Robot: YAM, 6 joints.
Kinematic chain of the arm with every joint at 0, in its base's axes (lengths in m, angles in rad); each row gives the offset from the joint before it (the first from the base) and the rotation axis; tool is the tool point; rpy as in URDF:
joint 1: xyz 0 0 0.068 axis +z
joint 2: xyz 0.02 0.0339 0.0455 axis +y
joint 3: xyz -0.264 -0.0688 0 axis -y
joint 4: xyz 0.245 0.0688 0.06 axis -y
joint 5: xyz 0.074 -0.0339 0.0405 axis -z
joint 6: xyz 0.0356 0 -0.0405 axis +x
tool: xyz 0 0 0 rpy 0 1.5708 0
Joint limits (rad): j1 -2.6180..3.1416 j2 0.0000..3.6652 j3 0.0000..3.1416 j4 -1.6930..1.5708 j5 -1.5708..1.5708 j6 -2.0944..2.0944
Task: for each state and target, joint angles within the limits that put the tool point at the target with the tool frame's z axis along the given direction. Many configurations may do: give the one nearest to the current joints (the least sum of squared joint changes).
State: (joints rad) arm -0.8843 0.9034 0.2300 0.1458 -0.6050 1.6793
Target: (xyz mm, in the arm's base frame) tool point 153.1 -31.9 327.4 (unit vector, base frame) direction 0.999 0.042 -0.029
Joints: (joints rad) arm -0.2768 0.6155 0.6350 -0.0500 -0.3187 1.6793
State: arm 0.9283 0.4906 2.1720 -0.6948 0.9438 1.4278
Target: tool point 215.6 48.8 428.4 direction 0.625 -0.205 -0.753
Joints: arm 0.2824 1.3129 1.6922 -1.3253 0.3802 1.4278
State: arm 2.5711 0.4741 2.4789 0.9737 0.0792 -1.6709
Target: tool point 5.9 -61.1 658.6 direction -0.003 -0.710 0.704
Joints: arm 1.7369 1.1347 2.0257 1.4622 -0.1207 -1.6709
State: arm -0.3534 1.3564 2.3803 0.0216 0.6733 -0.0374
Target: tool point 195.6 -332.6 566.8 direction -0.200 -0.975 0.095
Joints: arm -0.9733 2.0377 2.7404 -0.5666 0.7952 -0.0374
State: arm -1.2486 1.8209 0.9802 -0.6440 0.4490 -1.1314
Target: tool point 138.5 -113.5 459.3 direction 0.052 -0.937 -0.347
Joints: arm -0.5305 1.1149 1.5734 -1.0479 0.8970 -1.1314
